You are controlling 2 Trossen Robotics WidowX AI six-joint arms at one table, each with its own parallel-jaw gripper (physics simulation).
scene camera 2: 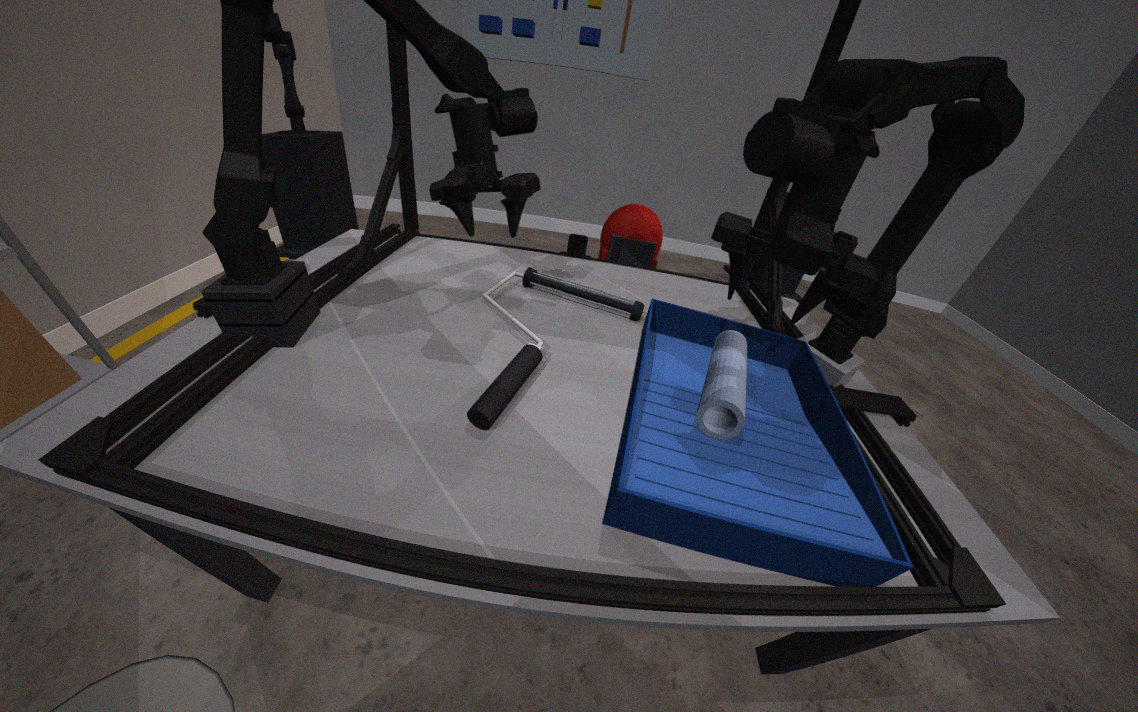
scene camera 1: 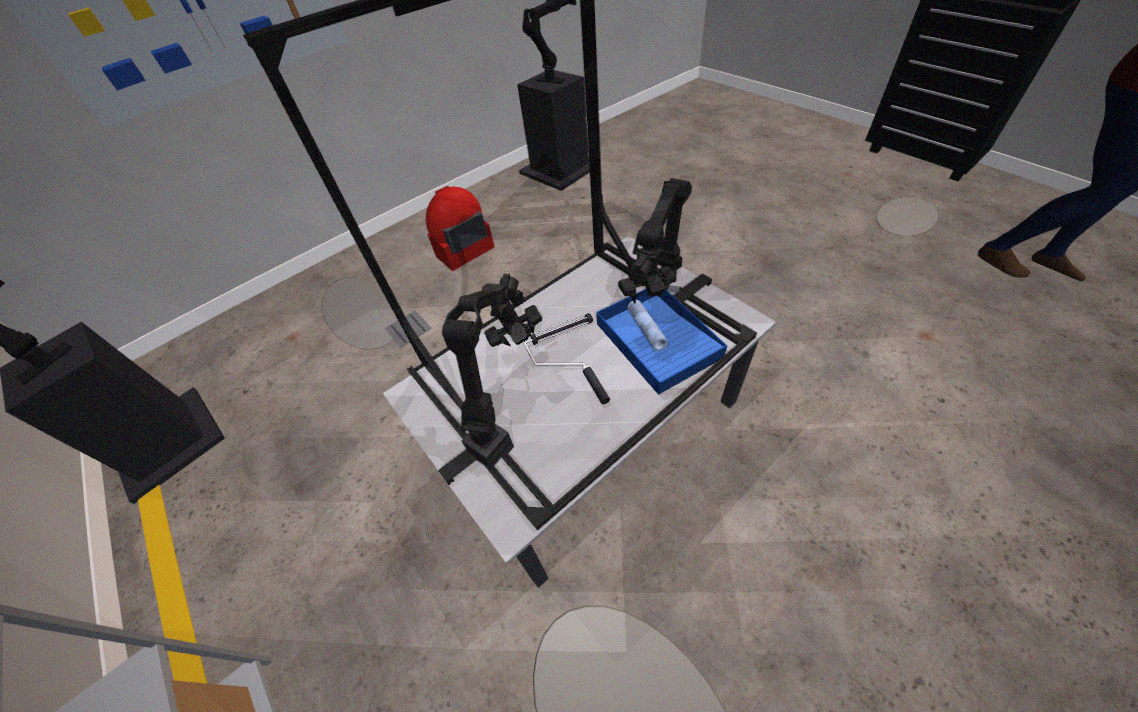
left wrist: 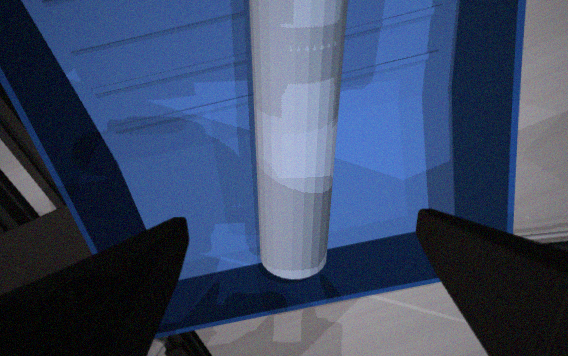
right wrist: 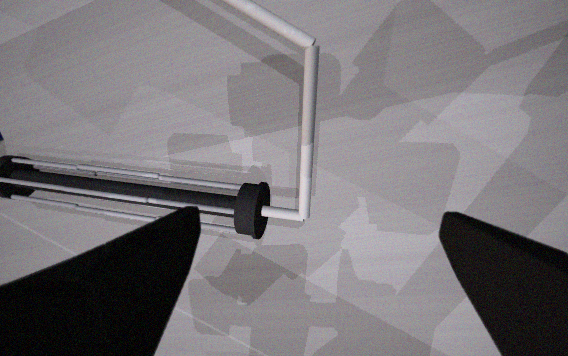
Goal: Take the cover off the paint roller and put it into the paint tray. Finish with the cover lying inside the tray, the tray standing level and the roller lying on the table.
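Frame: origin at the left arm's base, x ahead, y left, z up, level; millimetres.
Seen in the pictures: left gripper, fingertip midpoint: (scene camera 2: pixel 760 310) (scene camera 1: pixel 646 299) (left wrist: pixel 302 224); right gripper, fingertip midpoint: (scene camera 2: pixel 492 236) (right wrist: pixel 320 221); left arm's base, link origin: (scene camera 2: pixel 830 349); right arm's base, link origin: (scene camera 2: pixel 255 274) (scene camera 1: pixel 484 436).
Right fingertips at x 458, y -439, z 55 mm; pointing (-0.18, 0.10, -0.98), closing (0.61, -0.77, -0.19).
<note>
Offsets run from my right fingertips to a thing's top centre. "spot": to the spot under its first point. Level surfaces: height alone.
The white cover {dx -202, dy +395, dz -27 mm} (scene camera 1: pixel 647 325) (scene camera 2: pixel 725 382) (left wrist: pixel 298 140) lies inside the blue paint tray {dx -172, dy +442, dz -45 mm} (scene camera 1: pixel 662 382) (scene camera 2: pixel 713 541) (left wrist: pixel 487 115), which stands level on the table. The bare roller lies on the table left of the tray: its black handle {spot: dx +88, dy +276, dz -79 mm} (scene camera 1: pixel 596 386) (scene camera 2: pixel 506 387), its bent white rod {spot: dx -6, dy +16, dz -86 mm} (right wrist: pixel 309 130) and its dark cage {dx -149, dy +92, dz -82 mm} (scene camera 1: pixel 563 328) (scene camera 2: pixel 583 293) (right wrist: pixel 130 190). My left gripper (scene camera 2: pixel 767 302) (left wrist: pixel 302 224) is open and empty above the tray's far end, apart from the cover. My right gripper (scene camera 2: pixel 492 235) (right wrist: pixel 320 221) is open and empty, raised above the rod and the cage's end.
A black metal frame {spot: dx +233, dy +434, dz -95 mm} (scene camera 1: pixel 637 436) (scene camera 2: pixel 503 564) runs along the edges of the white table {dz -110 mm} (scene camera 1: pixel 503 537) (scene camera 2: pixel 335 470). A red welding helmet (scene camera 1: pixel 455 222) (scene camera 2: pixel 631 230) shows behind the table. Black pedestals stand farther off, and a person's legs show at the right in scene camera 1.
</note>
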